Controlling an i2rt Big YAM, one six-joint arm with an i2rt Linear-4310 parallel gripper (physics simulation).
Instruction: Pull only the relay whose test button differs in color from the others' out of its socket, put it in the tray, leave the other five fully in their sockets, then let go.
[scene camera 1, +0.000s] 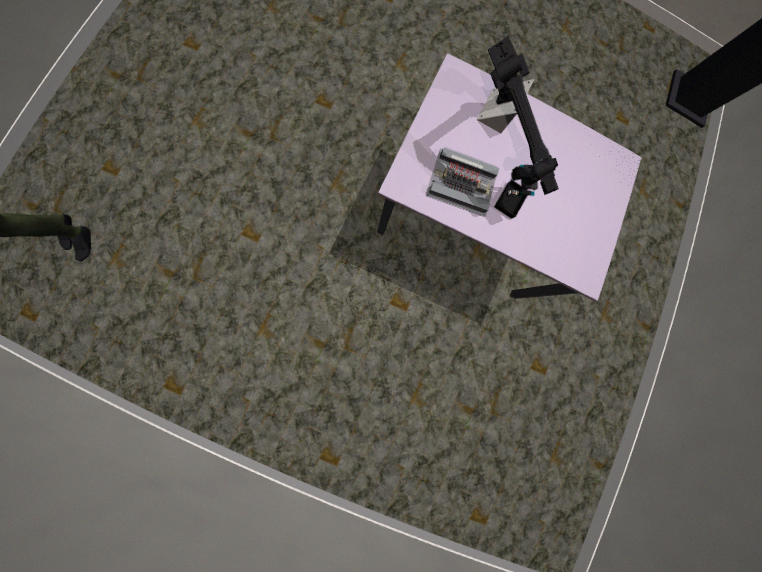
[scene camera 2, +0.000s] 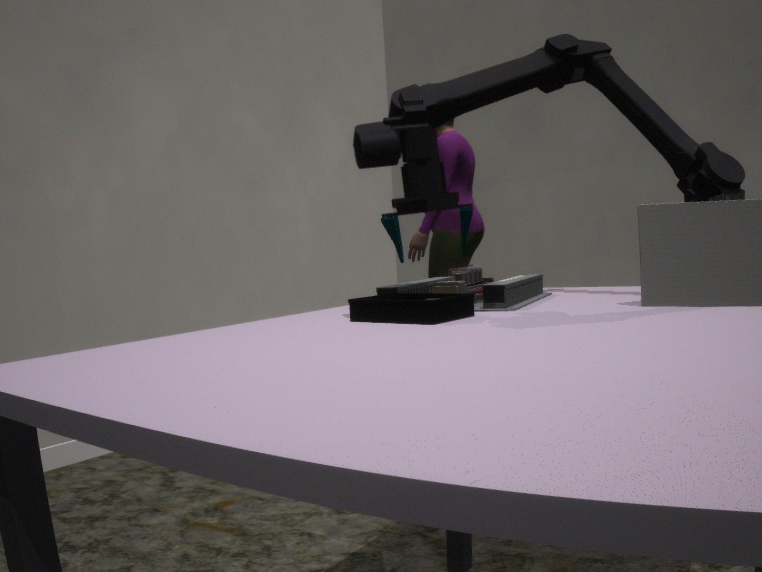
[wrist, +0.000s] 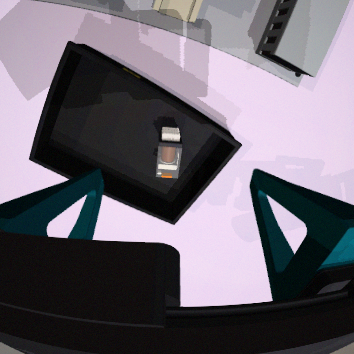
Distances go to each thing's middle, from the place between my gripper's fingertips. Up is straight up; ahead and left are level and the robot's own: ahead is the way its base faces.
The grey panel (scene camera 1: 440, 164) is 24 cm to the right of my hand, 9 cm below it and 6 cm ahead of it.
